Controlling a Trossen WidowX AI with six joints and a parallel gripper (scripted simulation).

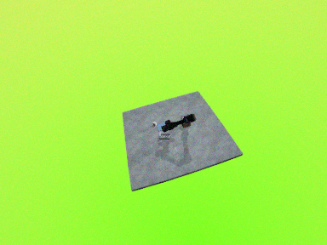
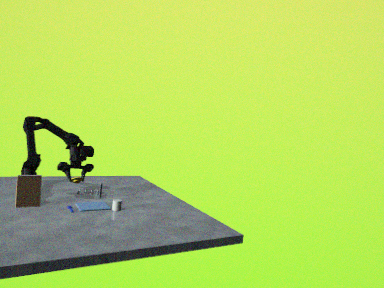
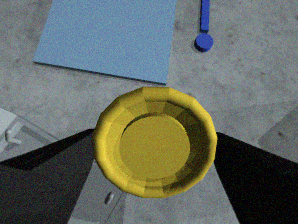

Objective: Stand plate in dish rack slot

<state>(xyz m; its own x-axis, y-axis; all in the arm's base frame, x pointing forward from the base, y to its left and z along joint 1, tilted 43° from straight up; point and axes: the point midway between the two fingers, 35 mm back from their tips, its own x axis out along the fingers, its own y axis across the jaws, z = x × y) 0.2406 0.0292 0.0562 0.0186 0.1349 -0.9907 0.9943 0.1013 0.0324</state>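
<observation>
My gripper tip is 80 mm short of the dish rack, 40 mm to the right of it and 80 mm above it. Round my gripper tip: blue mat 60 mm ahead, 150 mm to the right, 100 mm below; then yellow plate 10 mm above; then blue spoon 60 mm behind, 160 mm to the right, 100 mm below.
</observation>
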